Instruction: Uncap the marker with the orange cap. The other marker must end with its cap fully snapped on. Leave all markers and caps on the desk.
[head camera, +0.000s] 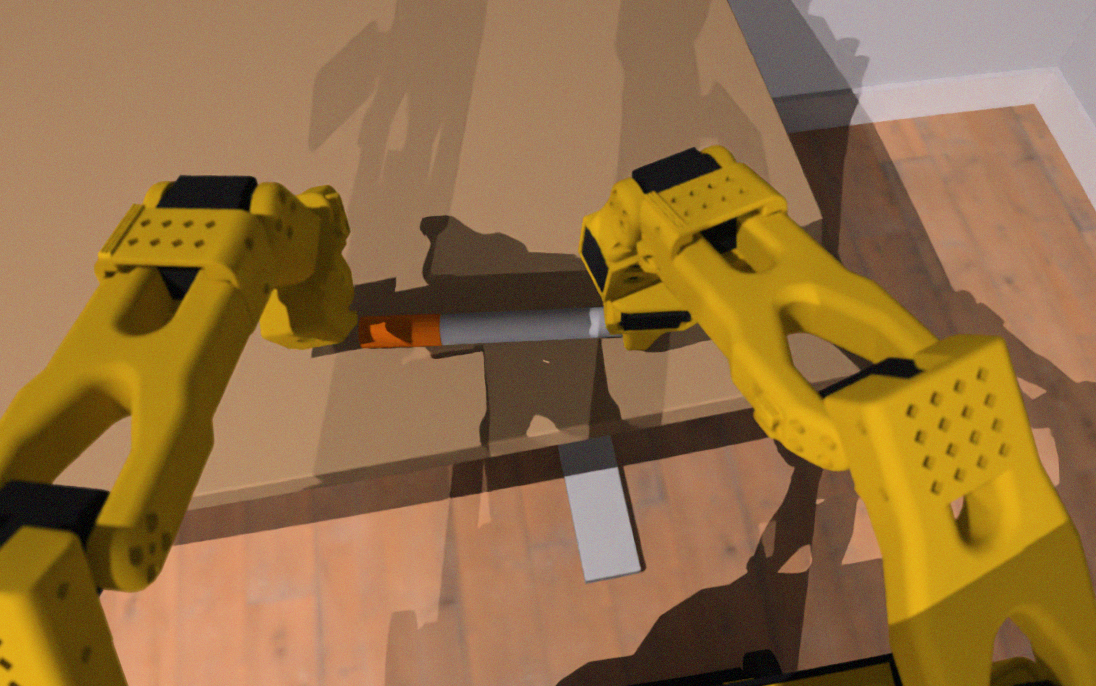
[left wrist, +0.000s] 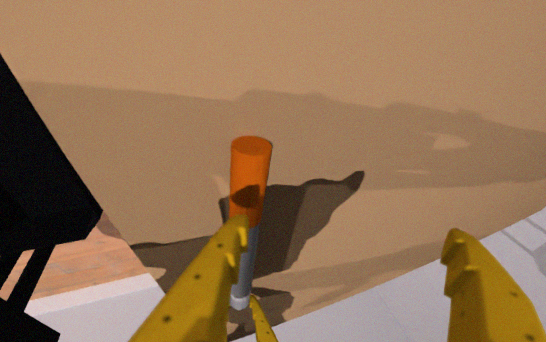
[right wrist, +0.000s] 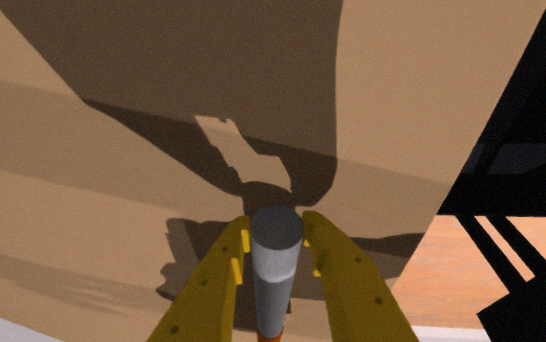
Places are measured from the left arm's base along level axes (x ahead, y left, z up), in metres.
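Pixels of known places: left hand, its tool point: (head camera: 349, 314) (left wrist: 247, 228); right hand, its tool point: (head camera: 628, 306) (left wrist: 249, 300) (right wrist: 249, 229).
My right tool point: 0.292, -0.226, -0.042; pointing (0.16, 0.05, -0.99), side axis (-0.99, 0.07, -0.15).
Ahead of a thing's pixels: the offset from my right tool point to its top centre, as dx, dy, dz. Level surfaces: height alone.
A marker with a grey-white body @(-0.001, +0.082, +0.007) (head camera: 517, 325) (left wrist: 245, 265) (right wrist: 272, 300) has its orange cap @(+0.006, +0.140, +0.007) (head camera: 400, 331) (left wrist: 250, 165) (right wrist: 270, 337) on. It lies level in the head view, cap end at the left. My right gripper (head camera: 618, 323) (right wrist: 276, 227) is shut on the body at the end away from the cap. My left gripper (head camera: 311, 327) (left wrist: 347, 227) is open, close to the cap end in the head view. In the left wrist view the marker shows behind its left-hand jaw, outside the gap. Its tips are hidden in the head view. The other marker does not show in these views.
The brown desk @(dz -0.012) (head camera: 202, 105) (left wrist: 150, 50) (right wrist: 400, 75) carries broad arm shadows. Its front edge runs below the marker in the head view. A pale flat bar (head camera: 602, 521) shows beyond that edge, over the wooden floor @(dz -0.732) (head camera: 323, 614). A light wall (head camera: 970, 40) stands at the upper right.
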